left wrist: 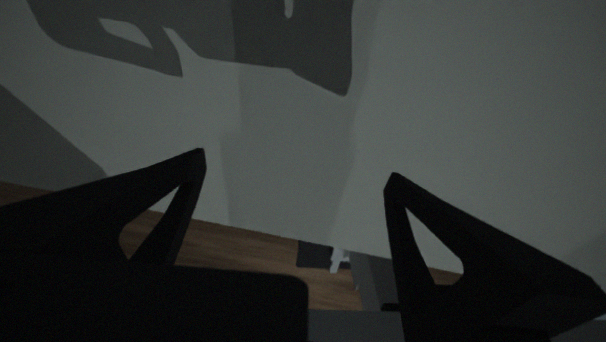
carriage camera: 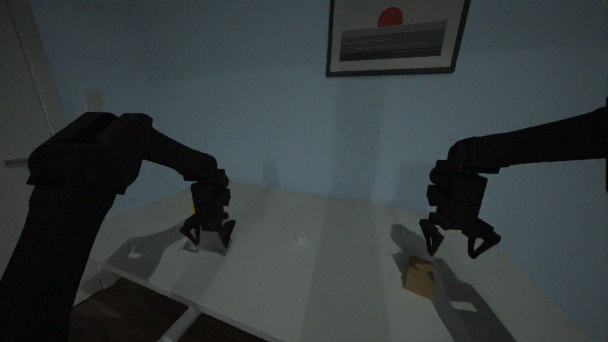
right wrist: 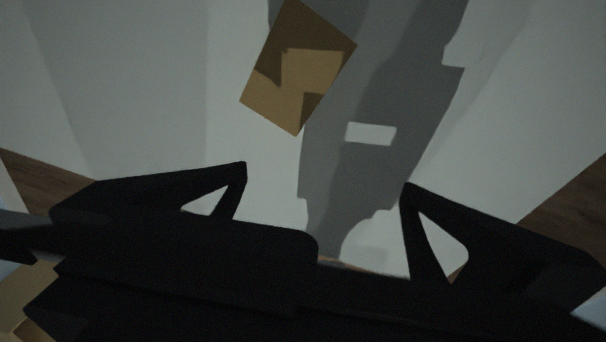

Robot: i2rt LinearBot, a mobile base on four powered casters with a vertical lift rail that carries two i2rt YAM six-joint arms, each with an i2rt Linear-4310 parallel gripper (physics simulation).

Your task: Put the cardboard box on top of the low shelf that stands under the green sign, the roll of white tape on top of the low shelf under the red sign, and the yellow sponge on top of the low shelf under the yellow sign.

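Places are measured from the left arm's base along level axes (x ahead, y left, z up), in metres.
Where they show: left gripper, fingertip midpoint: (left wrist: 298,170) (carriage camera: 211,245); right gripper, fingertip midpoint: (carriage camera: 450,256) (right wrist: 322,180).
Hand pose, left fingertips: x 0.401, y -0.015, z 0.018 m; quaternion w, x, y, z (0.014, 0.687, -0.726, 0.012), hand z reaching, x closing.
Observation:
After its pixels a point has its place.
The brown cardboard box (carriage camera: 420,277) {y -0.616, x 0.340, z 0.016 m} (right wrist: 300,70) {y -0.640, x 0.379, z 0.016 m} sits on the white table (carriage camera: 260,280) {y -0.186, x 0.337, z -0.034 m} at the right in the carriage view. My right gripper (carriage camera: 454,254) {y -0.667, x 0.331, z 0.096 m} (right wrist: 322,180) {y -0.667, x 0.331, z 0.096 m} is open and empty above the table, a little behind and to the right of the box. My left gripper (carriage camera: 211,244) {y -0.015, x 0.401, z 0.018 m} (left wrist: 298,170) {y -0.015, x 0.401, z 0.018 m} is open and empty above the left part of the table. A yellow patch (carriage camera: 193,209) {y 0.214, x 0.659, z -0.008 m}, likely the sponge, shows behind the left wrist, mostly hidden. A small whitish thing (carriage camera: 300,240) {y -0.284, x 0.513, z -0.025 m}, perhaps the tape roll, lies mid-table. Shelves and signs do not show.
A framed picture (carriage camera: 392,67) {y -0.652, x 0.896, z 0.638 m} hangs on the blue wall behind the table. A door (carriage camera: 25,75) {y 1.062, x 0.816, z 0.555 m} stands at the far left. Dark wooden floor (carriage camera: 120,310) {y 0.808, x 0.711, z -0.754 m} shows past the table's front edge. Tan cardboard-like surfaces (right wrist: 25,295) {y 1.434, x -1.391, z -0.370 m} show at the lower left of the right wrist view.

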